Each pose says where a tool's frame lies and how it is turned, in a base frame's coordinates. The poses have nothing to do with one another.
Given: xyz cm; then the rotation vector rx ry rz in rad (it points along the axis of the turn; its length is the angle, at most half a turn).
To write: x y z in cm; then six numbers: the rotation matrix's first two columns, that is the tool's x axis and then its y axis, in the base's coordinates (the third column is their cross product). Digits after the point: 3 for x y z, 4 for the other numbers.
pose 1, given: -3.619, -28.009, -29.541, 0.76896, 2.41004, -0.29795
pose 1, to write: -3.619, -28.009, -29.541, -0.6619, 0.4568, -0.5944, 0.5878, 0.8083, -0.0333
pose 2, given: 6.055, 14.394, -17.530, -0.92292, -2.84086, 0.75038
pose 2, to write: 6.055, 14.394, -17.530, -0.8187, 0.5673, -0.0889, 0.5373, 0.7020, -0.4675
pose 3, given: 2.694, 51.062, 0.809, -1.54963, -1.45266, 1.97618
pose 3, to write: 2.694, 51.062, 0.809, -0.4088, 0.6894, -0.5980, 0.3650, -0.4770, -0.7995
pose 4, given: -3.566, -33.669, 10.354, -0.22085, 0.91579, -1.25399
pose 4, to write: -3.566, -33.669, 10.354, 0.0222, -0.8815, -0.4716, 0.7175, 0.3425, -0.6065
